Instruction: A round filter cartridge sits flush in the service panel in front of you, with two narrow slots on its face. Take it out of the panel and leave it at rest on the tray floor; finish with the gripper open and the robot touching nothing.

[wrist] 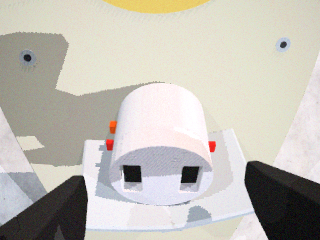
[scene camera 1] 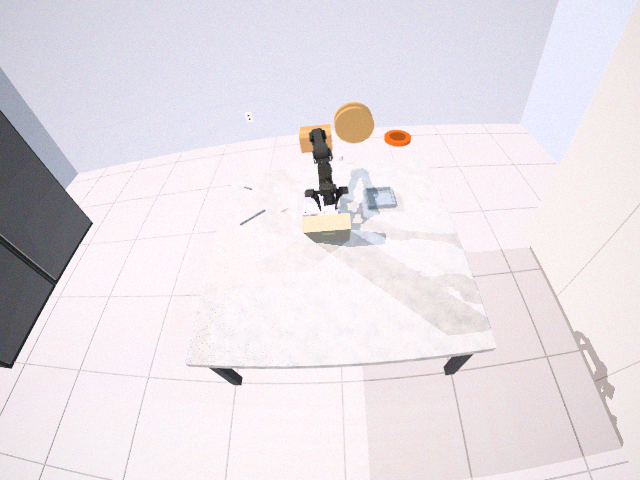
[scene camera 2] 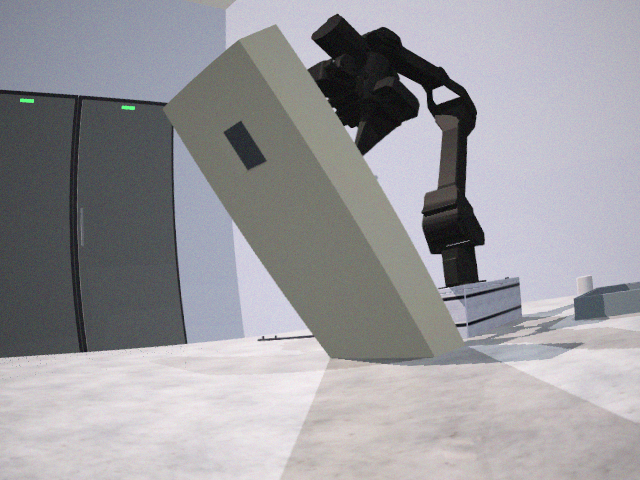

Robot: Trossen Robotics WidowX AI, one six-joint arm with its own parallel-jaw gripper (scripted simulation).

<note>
The gripper (scene camera 2: 337, 163) is open, holding nothing. Further things: a round filter cartridge (wrist: 161, 155) and a beige service panel (wrist: 72, 72).
The gripper is seen too in the wrist view (wrist: 167, 180). Scene camera 2 misses the round filter cartridge, which is hidden by the beige service panel.
</note>
